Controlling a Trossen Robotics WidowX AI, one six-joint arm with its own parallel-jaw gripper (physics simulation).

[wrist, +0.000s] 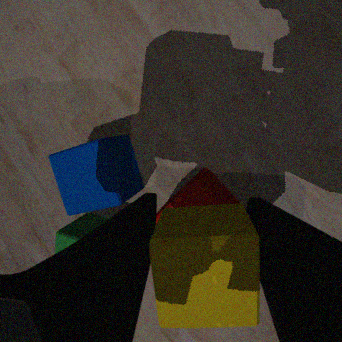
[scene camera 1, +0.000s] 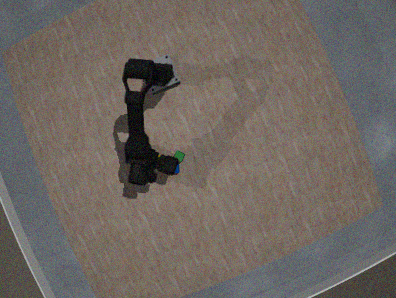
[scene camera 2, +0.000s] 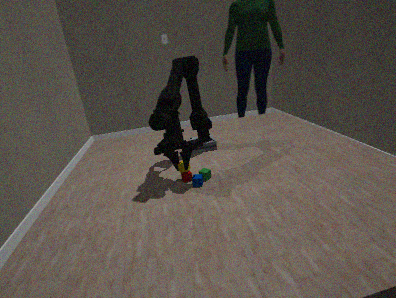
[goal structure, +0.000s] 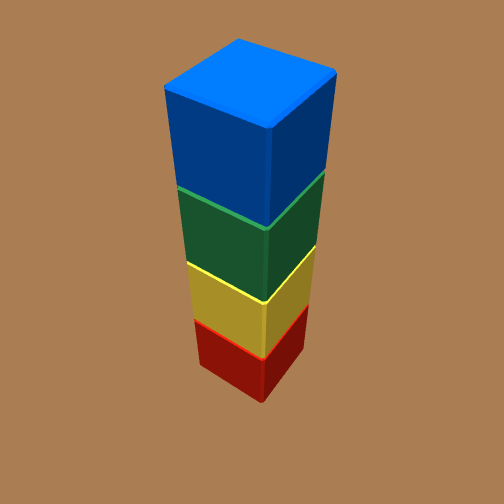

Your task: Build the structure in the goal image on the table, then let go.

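Observation:
My gripper (scene camera 2: 183,169) (wrist: 201,205) is shut on a yellow cube (scene camera 2: 183,164) (wrist: 207,280). In scene view 1 a sliver of the yellow cube (scene camera 1: 159,156) shows beside the arm, and the fingers are hidden. A red cube (scene camera 2: 186,176) (wrist: 204,190) is low at the fingertips, partly hidden behind the yellow cube in the wrist view. The yellow cube appears above it; whether they touch is unclear. A blue cube (scene camera 1: 177,170) (scene camera 2: 198,181) (wrist: 75,177) and a green cube (scene camera 1: 179,156) (scene camera 2: 205,174) (wrist: 66,242) stand close together beside the red one.
The arm's grey base plate (scene camera 1: 172,82) (scene camera 2: 207,146) stands behind the cubes. Dark arm shadows fall across the wooden surface (scene camera 1: 240,220) (scene camera 2: 240,230) around the cubes. A standing person (scene camera 2: 252,30) is in the background near the wall.

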